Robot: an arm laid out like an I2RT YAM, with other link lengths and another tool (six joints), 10 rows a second.
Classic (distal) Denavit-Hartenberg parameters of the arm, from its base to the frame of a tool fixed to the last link. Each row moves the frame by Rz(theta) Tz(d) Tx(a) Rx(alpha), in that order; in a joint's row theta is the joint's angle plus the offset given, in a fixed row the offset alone. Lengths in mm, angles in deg.
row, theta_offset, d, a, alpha
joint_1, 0, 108.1, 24.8, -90
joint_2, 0, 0, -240.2, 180
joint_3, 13.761, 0, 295.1, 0
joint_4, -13.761, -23.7, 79.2, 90
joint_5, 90, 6.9, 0, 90
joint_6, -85, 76.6, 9, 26.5
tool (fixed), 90, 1.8, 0, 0
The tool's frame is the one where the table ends.
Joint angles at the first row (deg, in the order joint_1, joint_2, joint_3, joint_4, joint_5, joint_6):
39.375, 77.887, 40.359, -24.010, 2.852, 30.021
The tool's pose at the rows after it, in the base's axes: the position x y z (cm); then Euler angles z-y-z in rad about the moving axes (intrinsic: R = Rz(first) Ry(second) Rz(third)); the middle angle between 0 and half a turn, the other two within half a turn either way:
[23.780 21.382 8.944 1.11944 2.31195 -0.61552]
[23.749 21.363 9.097 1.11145 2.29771 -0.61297]
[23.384 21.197 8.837 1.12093 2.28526 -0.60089]
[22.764 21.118 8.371 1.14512 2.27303 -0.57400]
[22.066 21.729 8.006 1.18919 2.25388 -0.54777]
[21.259 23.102 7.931 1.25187 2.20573 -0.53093]
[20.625 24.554 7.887 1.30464 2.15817 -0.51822]
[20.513 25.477 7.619 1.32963 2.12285 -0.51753]
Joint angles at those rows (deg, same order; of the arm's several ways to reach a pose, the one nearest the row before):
39.375, 77.100, 40.206, -24.097, 3.464, 30.392
39.375, 76.511, 39.878, -23.704, 3.355, 31.091
39.398, 75.528, 38.458, -22.851, 2.656, 31.420
39.725, 74.566, 36.730, -21.976, 1.454, 32.054
41.080, 74.521, 35.812, -20.644, 0.033, 32.643
43.462, 74.783, 35.223, -17.694, -1.956, 33.146
45.735, 75.787, 35.200, -14.525, -3.661, 33.889
46.764, 77.276, 35.158, -11.223, -4.710, 34.174

